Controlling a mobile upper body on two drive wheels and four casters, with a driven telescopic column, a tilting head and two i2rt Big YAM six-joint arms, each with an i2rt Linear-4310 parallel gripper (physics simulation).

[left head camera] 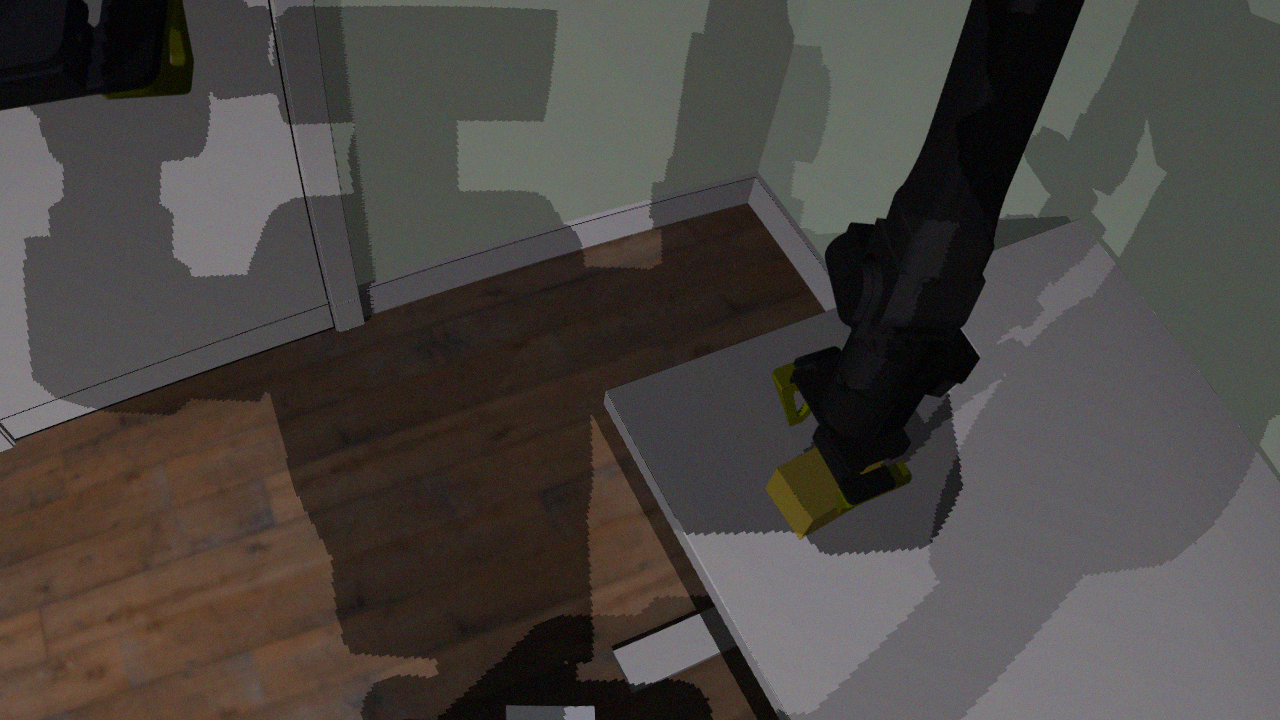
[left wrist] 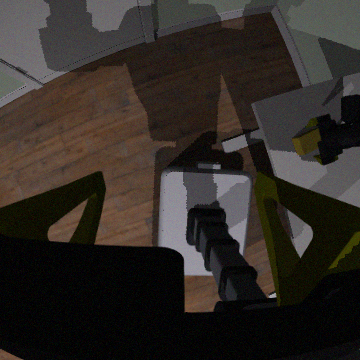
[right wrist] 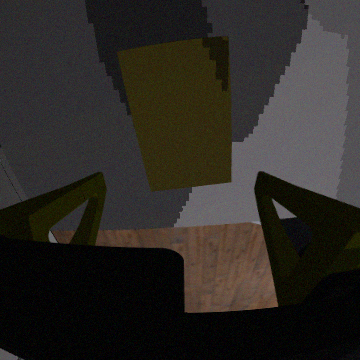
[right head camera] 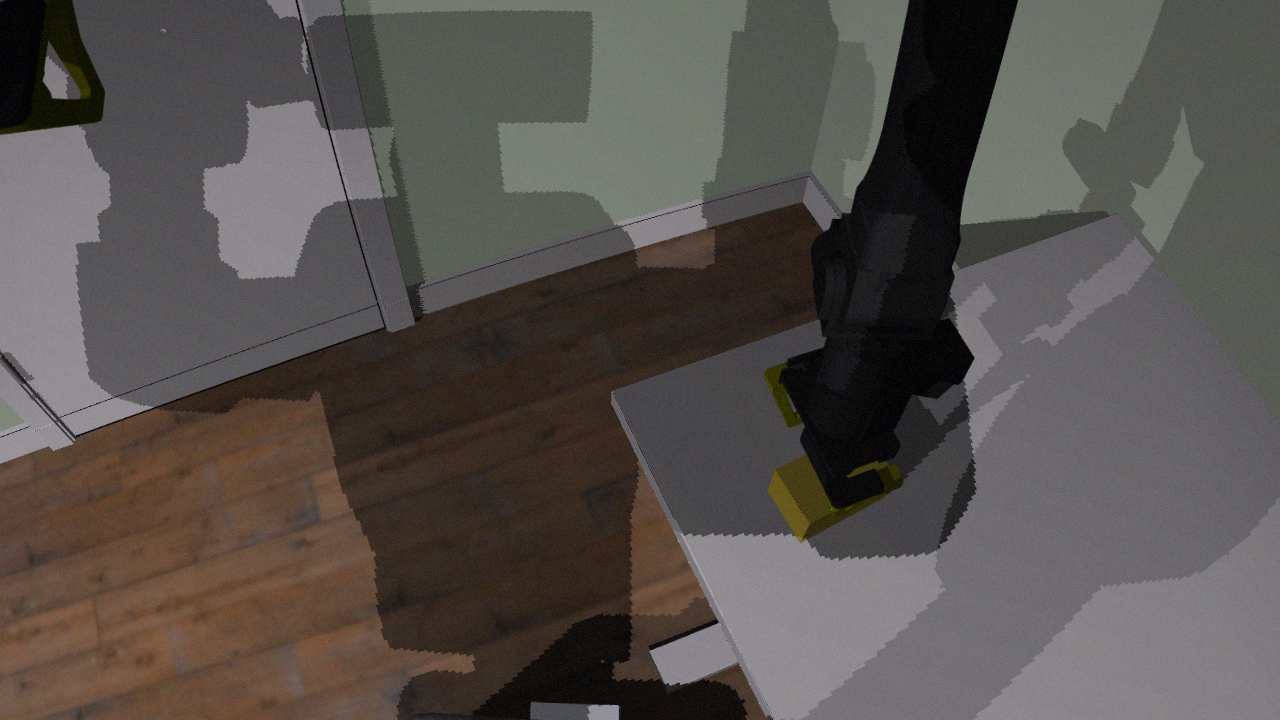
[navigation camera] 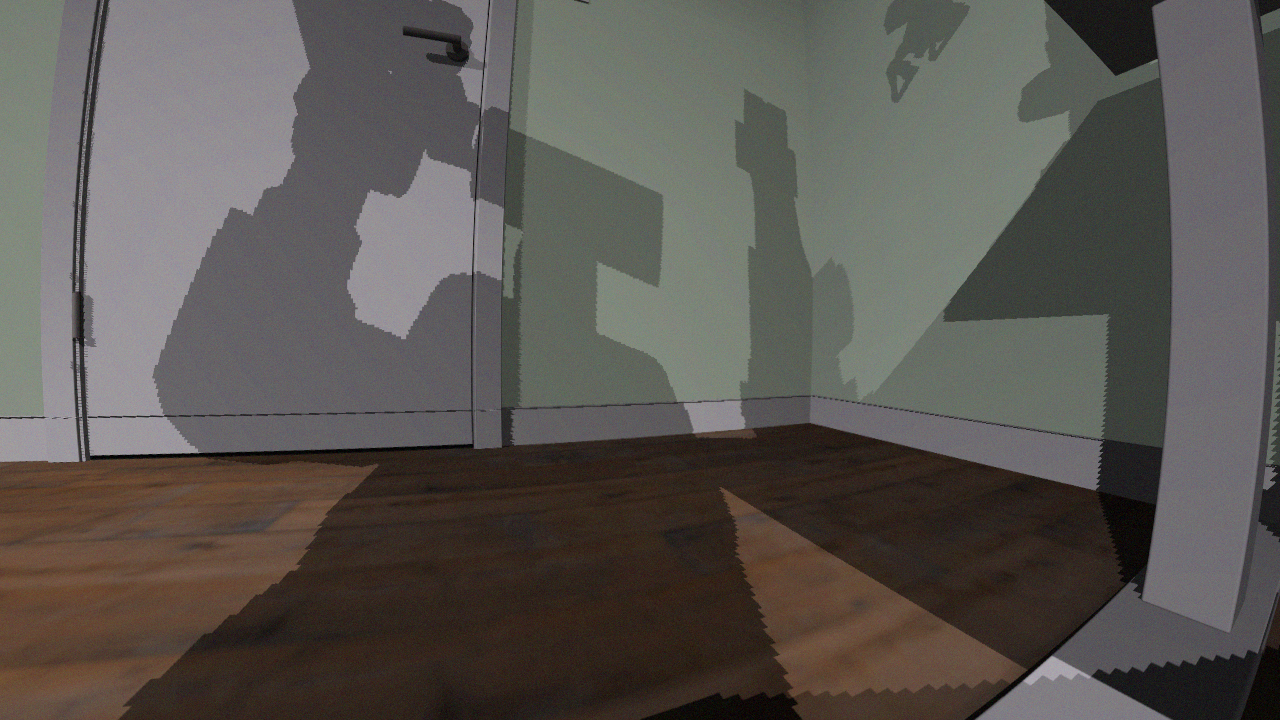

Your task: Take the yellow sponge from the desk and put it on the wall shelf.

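Note:
The yellow sponge (left head camera: 799, 490) (right head camera: 796, 494) (left wrist: 307, 143) (right wrist: 182, 115) is a block on the white desk (left head camera: 1118, 644) (right head camera: 1163, 644) (left wrist: 277, 120) (right wrist: 285, 170), near the desk's left edge in the head views. My right gripper (left head camera: 819, 465) (right head camera: 812, 465) (right wrist: 179, 179) is open above the sponge. In the right wrist view the sponge lies beyond the fingertips, in line with the gap between them; one finger hides part of it in the head views. My left gripper (left wrist: 179, 179) is open and empty, away from the desk, partly cut off in the head views. The wall shelf does not show.
A white door (navigation camera: 223, 179) with a dark handle (navigation camera: 434, 36) and green walls (navigation camera: 581, 358) bound the wooden floor (navigation camera: 447, 582). A white desk leg (navigation camera: 1208, 268) stands at the right. A white rounded base (left wrist: 172, 215) lies below my left gripper, with a dark jointed part (left wrist: 227, 257) over it.

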